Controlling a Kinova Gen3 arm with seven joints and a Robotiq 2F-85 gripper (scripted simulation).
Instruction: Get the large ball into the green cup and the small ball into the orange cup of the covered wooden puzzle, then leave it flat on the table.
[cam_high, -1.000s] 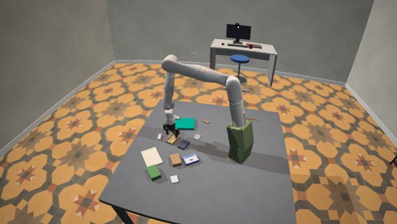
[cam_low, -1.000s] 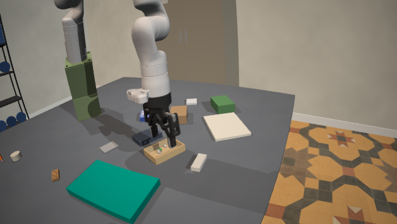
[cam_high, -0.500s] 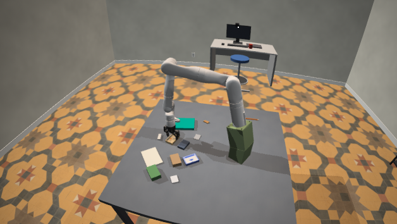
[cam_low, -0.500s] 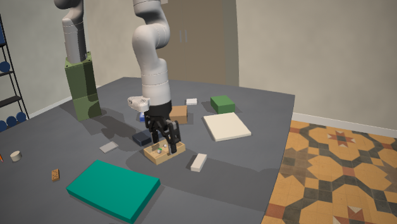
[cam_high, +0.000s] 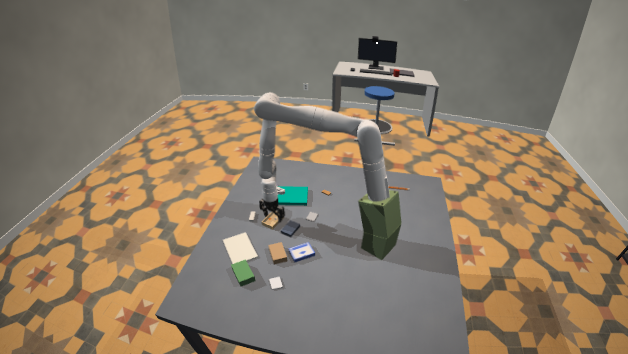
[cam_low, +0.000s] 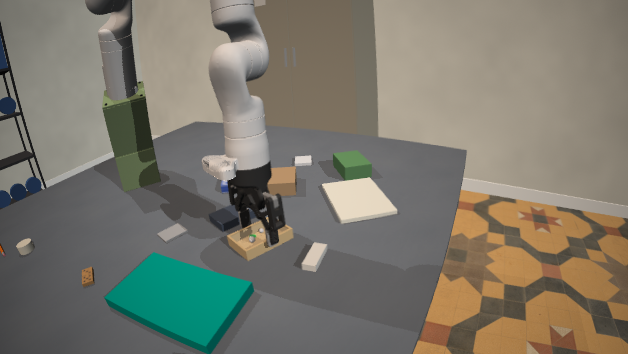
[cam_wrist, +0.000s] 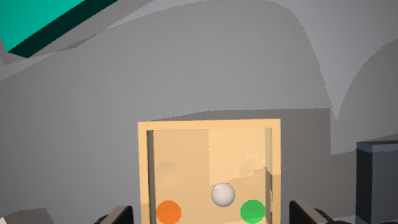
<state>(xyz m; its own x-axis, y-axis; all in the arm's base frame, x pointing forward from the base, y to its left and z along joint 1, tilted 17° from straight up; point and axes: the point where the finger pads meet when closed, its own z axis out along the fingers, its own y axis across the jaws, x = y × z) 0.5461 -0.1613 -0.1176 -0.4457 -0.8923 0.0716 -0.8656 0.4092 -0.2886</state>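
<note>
Now: the covered wooden puzzle 20 mm below my hand. Also, from my hand: small white block: 120 mm ahead, 20 mm to the right, 20 mm below; then dark blue block: 100 mm behind, 60 mm to the left, 10 mm below; then grey tile: 200 mm behind, 40 mm to the right, 20 mm below.
</note>
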